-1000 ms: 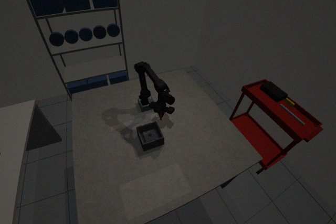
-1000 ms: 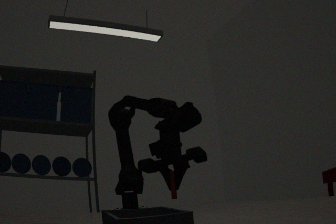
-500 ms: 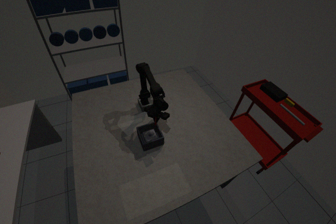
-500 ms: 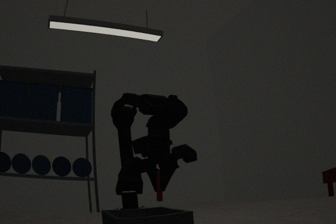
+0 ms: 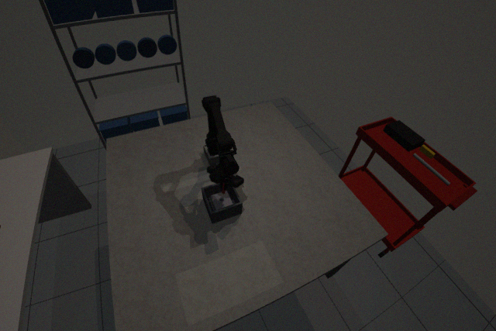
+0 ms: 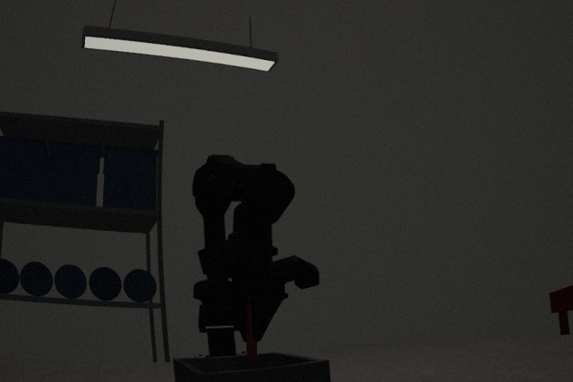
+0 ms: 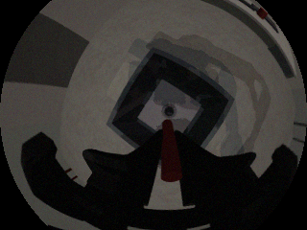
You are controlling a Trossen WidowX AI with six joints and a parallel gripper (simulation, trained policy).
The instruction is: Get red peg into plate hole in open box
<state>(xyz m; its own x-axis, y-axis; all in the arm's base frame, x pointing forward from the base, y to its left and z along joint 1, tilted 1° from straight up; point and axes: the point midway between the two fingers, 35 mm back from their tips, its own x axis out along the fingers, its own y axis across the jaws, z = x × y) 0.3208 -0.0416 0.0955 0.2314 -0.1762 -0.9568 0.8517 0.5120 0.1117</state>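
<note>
Now: gripper tip 1 cm below the red peg. From my gripper tip the other things lie so: pale plate 8 cm below, 2 cm to the right, 1 cm ahead; dark box 10 cm below, 2 cm to the right, 1 cm ahead.
</note>
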